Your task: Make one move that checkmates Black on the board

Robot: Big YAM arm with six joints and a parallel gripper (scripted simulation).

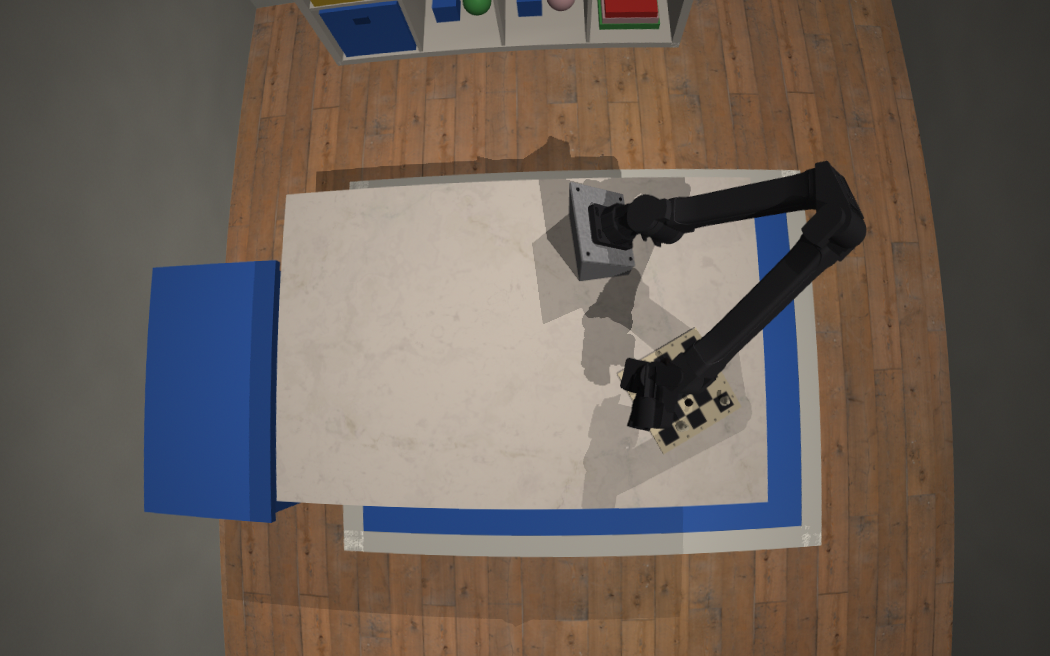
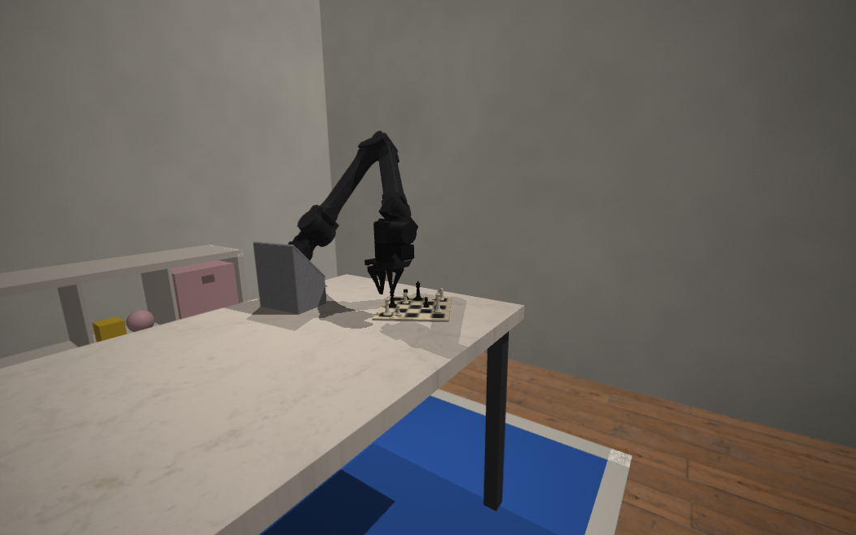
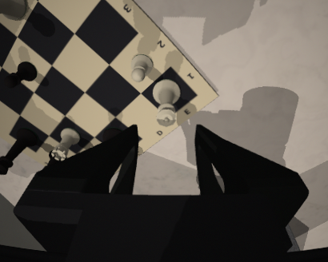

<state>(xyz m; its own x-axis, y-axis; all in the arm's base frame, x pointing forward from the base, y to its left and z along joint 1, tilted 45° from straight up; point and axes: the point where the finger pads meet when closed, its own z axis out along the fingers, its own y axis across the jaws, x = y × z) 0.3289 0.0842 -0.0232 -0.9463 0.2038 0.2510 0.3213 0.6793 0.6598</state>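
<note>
My gripper is now 5 cm above the white rook. From my hand the other things lie so: white pawn: 6 cm below, 3 cm ahead, 1 cm to the left; then black pawn: 12 cm to the left, 6 cm below, 6 cm ahead; then small chessboard: 10 cm to the left, 8 cm below, 3 cm ahead.
</note>
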